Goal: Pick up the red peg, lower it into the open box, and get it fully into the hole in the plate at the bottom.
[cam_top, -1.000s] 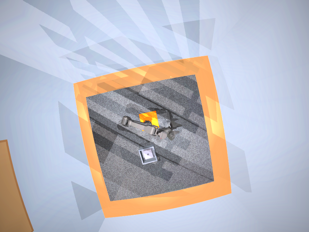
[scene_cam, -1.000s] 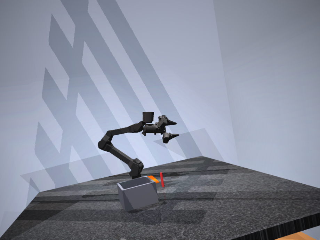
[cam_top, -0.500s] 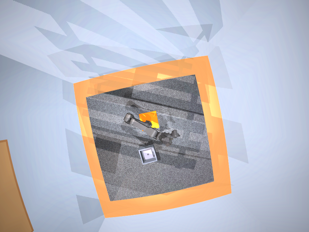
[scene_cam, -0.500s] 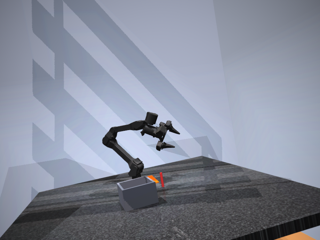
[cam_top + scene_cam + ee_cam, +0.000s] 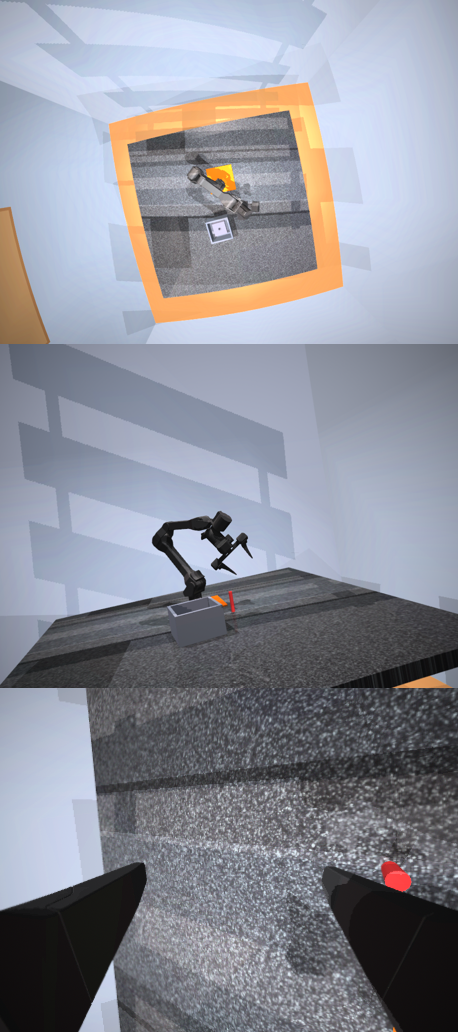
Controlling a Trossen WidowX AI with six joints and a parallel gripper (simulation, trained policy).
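My gripper tip is now 20 mm past the red peg, 70 mm to the left of it and 130 mm above it. Also, from my gripper tip: grey box: 110 mm ahead, 250 mm to the right, 140 mm below.
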